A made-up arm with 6 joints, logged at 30 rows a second.
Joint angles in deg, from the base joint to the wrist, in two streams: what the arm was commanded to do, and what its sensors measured. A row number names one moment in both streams.
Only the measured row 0 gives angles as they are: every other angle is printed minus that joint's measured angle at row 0.
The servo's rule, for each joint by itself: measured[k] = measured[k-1] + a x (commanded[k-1-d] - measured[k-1]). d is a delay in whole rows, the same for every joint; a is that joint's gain. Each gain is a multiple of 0.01, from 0.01 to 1. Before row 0 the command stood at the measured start. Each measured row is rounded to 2 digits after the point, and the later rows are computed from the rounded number. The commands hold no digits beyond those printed.
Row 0, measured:
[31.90, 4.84, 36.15, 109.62, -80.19, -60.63]
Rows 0 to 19, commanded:
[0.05, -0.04, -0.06, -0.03, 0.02, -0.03]
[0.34, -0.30, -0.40, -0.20, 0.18, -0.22]
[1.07, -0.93, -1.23, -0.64, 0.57, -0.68]
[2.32, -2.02, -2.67, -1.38, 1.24, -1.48]
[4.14, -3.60, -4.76, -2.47, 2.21, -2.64]
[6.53, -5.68, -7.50, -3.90, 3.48, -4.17]
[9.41, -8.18, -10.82, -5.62, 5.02, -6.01]
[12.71, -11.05, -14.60, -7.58, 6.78, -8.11]
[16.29, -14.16, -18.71, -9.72, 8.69, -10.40]
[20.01, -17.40, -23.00, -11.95, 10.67, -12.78]
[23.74, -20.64, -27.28, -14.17, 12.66, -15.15]
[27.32, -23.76, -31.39, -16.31, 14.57, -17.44]
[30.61, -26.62, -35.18, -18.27, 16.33, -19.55]
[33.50, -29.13, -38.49, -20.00, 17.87, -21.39]
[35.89, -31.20, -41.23, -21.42, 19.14, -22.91]
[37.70, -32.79, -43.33, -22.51, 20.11, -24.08]
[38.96, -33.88, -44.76, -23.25, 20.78, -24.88]
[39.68, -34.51, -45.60, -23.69, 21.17, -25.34]
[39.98, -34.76, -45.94, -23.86, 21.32, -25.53]
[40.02, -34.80, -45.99, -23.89, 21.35, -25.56]
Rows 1 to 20, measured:
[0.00, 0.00, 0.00, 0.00, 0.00, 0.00]
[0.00, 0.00, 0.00, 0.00, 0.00, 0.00]
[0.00, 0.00, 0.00, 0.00, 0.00, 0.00]
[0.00, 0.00, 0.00, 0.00, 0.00, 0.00]
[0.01, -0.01, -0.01, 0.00, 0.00, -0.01]
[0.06, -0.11, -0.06, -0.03, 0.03, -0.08]
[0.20, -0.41, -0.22, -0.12, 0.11, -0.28]
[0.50, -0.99, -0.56, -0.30, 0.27, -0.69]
[1.01, -1.93, -1.15, -0.60, 0.54, -1.35]
[1.78, -3.28, -2.04, -1.06, 0.95, -2.31]
[2.85, -5.04, -3.27, -1.70, 1.52, -3.57]
[4.23, -7.20, -4.86, -2.52, 2.26, -5.11]
[5.92, -9.71, -6.80, -3.53, 3.16, -6.91]
[7.89, -12.48, -9.07, -4.71, 4.21, -8.91]
[10.11, -15.42, -11.62, -6.03, 5.39, -11.03]
[12.52, -18.42, -14.39, -7.47, 6.68, -13.21]
[15.05, -21.37, -17.30, -8.98, 8.03, -15.37]
[17.63, -24.16, -20.27, -10.52, 9.41, -17.42]
[20.19, -26.69, -23.20, -12.05, 10.77, -19.29]
[22.64, -28.89, -26.02, -13.51, 12.08, -20.92]
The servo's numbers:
d 4
a 0.14 0.36 0.14 0.14 0.14 0.34

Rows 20 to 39, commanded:
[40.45, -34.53, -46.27, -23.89, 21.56, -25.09]
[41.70, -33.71, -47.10, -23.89, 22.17, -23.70]
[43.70, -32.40, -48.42, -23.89, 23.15, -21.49]
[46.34, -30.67, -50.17, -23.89, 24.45, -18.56]
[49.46, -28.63, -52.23, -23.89, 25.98, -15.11]
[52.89, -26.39, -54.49, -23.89, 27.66, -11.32]
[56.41, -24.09, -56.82, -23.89, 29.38, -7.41]
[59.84, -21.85, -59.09, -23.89, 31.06, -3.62]
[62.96, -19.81, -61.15, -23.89, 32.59, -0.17]
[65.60, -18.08, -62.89, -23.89, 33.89, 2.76]
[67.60, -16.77, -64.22, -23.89, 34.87, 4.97]
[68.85, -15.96, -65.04, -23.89, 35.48, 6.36]
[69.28, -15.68, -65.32, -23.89, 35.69, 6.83]
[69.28, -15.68, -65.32, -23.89, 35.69, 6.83]
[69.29, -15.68, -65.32, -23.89, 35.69, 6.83]
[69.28, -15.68, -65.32, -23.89, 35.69, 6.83]
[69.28, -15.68, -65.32, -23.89, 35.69, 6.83]
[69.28, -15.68, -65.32, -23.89, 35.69, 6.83]
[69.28, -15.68, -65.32, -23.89, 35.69, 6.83]
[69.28, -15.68, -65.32, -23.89, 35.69, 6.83]
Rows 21 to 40, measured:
[24.92, -30.69, -28.64, -14.87, 13.30, -22.27]
[26.99, -32.07, -31.01, -16.10, 14.40, -23.31]
[28.81, -33.04, -33.10, -17.19, 15.37, -24.06]
[30.38, -33.67, -34.90, -18.13, 16.21, -24.57]
[31.79, -33.98, -36.49, -18.94, 16.96, -24.75]
[33.18, -33.88, -37.98, -19.63, 17.69, -24.39]
[34.65, -33.35, -39.44, -20.23, 18.45, -23.40]
[36.29, -32.39, -40.94, -20.74, 19.29, -21.75]
[38.13, -31.04, -42.52, -21.18, 20.23, -19.49]
[40.20, -29.37, -44.20, -21.56, 21.27, -16.71]
[42.47, -27.47, -45.97, -21.89, 22.41, -13.55]
[44.90, -25.45, -47.81, -22.17, 23.62, -10.17]
[47.43, -23.42, -49.68, -22.41, 24.88, -6.77]
[49.97, -21.50, -51.53, -22.62, 26.14, -3.53]
[52.44, -19.80, -53.31, -22.80, 27.36, -0.64]
[54.74, -18.42, -54.95, -22.95, 28.50, 1.74]
[56.78, -17.43, -56.40, -23.08, 29.51, 3.47]
[58.53, -16.80, -57.65, -23.19, 30.38, 4.61]
[60.04, -16.40, -58.72, -23.29, 31.12, 5.36]
[61.33, -16.14, -59.64, -23.37, 31.76, 5.86]

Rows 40 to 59, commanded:
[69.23, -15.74, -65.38, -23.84, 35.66, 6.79]
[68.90, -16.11, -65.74, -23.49, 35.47, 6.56]
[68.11, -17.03, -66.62, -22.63, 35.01, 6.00]
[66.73, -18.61, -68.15, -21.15, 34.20, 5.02]
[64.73, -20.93, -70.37, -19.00, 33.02, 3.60]
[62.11, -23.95, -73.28, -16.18, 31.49, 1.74]
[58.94, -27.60, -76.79, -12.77, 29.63, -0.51]
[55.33, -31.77, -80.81, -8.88, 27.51, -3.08]
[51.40, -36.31, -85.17, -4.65, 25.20, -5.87]
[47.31, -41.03, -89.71, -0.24, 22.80, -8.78]
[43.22, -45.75, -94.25, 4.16, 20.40, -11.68]
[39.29, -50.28, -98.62, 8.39, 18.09, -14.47]
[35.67, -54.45, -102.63, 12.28, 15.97, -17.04]
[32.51, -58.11, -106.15, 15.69, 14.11, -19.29]
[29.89, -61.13, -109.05, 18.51, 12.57, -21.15]
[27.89, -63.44, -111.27, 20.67, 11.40, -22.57]
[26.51, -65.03, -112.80, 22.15, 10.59, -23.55]
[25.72, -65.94, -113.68, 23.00, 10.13, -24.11]
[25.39, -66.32, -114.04, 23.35, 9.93, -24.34]
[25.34, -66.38, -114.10, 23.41, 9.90, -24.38]
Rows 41 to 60, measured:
[62.44, -15.97, -60.44, -23.44, 32.31, 6.19]
[63.40, -15.87, -61.12, -23.50, 32.78, 6.41]
[64.22, -15.80, -61.71, -23.55, 33.19, 6.55]
[64.93, -15.76, -62.22, -23.60, 33.54, 6.65]
[65.53, -15.75, -62.66, -23.63, 33.84, 6.70]
[66.00, -15.88, -63.09, -23.61, 34.07, 6.65]
[66.30, -16.29, -63.58, -23.47, 34.20, 6.43]
[66.36, -17.13, -64.22, -23.15, 34.20, 5.95]
[66.13, -18.50, -65.08, -22.57, 34.03, 5.15]
[65.57, -20.46, -66.23, -21.68, 33.67, 3.99]
[64.64, -23.03, -67.71, -20.43, 33.10, 2.46]
[63.34, -26.18, -69.54, -18.81, 32.32, 0.58]
[61.67, -29.83, -71.73, -16.83, 31.32, -1.61]
[59.66, -33.86, -74.25, -14.51, 30.13, -4.05]
[57.36, -38.14, -77.05, -11.90, 28.77, -6.64]
[54.83, -42.51, -80.07, -9.06, 27.27, -9.30]
[52.15, -46.81, -83.23, -6.07, 25.69, -11.93]
[49.40, -50.88, -86.44, -3.02, 24.07, -14.43]
[46.67, -54.57, -89.61, -0.01, 22.46, -16.71]
[44.04, -57.76, -92.64, 2.89, 20.91, -18.70]

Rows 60 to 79, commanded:
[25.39, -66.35, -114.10, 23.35, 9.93, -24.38]
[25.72, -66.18, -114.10, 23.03, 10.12, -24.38]
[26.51, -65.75, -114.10, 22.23, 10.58, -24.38]
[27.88, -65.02, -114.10, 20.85, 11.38, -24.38]
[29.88, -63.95, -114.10, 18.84, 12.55, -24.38]
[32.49, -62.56, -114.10, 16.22, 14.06, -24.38]
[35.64, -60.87, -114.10, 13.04, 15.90, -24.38]
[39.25, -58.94, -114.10, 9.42, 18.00, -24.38]
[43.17, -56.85, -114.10, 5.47, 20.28, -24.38]
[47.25, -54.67, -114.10, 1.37, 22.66, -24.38]
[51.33, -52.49, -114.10, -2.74, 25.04, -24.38]
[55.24, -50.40, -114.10, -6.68, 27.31, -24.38]
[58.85, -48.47, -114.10, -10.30, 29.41, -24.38]
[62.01, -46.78, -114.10, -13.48, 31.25, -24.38]
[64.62, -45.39, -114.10, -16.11, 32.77, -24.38]
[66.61, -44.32, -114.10, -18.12, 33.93, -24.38]
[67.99, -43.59, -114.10, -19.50, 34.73, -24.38]
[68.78, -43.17, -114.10, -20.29, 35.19, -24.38]
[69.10, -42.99, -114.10, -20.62, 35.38, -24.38]
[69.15, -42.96, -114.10, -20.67, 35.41, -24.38]
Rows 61 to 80, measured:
[41.59, -60.38, -95.46, 5.59, 19.47, -20.35]
[39.37, -62.38, -98.01, 8.03, 18.16, -21.63]
[37.41, -63.80, -100.25, 10.17, 17.01, -22.55]
[35.72, -64.73, -102.19, 12.02, 16.01, -23.17]
[34.27, -65.31, -103.86, 13.61, 15.16, -23.58]
[33.07, -65.62, -105.29, 14.93, 14.45, -23.85]
[32.15, -65.67, -106.52, 15.95, 13.91, -24.03]
[31.55, -65.44, -107.58, 16.64, 13.56, -24.15]
[31.32, -64.90, -108.49, 16.95, 13.42, -24.23]
[31.48, -64.06, -109.28, 16.85, 13.51, -24.28]
[32.06, -62.91, -109.95, 16.32, 13.84, -24.31]
[33.07, -61.48, -110.53, 15.35, 14.42, -24.33]
[34.48, -59.81, -111.03, 13.97, 15.24, -24.35]
[36.27, -57.96, -111.46, 12.21, 16.28, -24.36]
[38.38, -55.99, -111.83, 10.12, 17.51, -24.37]
[40.74, -53.98, -112.15, 7.77, 18.88, -24.37]
[43.28, -52.00, -112.42, 5.24, 20.35, -24.37]
[45.90, -50.12, -112.66, 2.62, 21.88, -24.37]
[48.52, -48.42, -112.86, 0.00, 23.40, -24.37]
[51.05, -46.94, -113.03, -2.54, 24.87, -24.37]

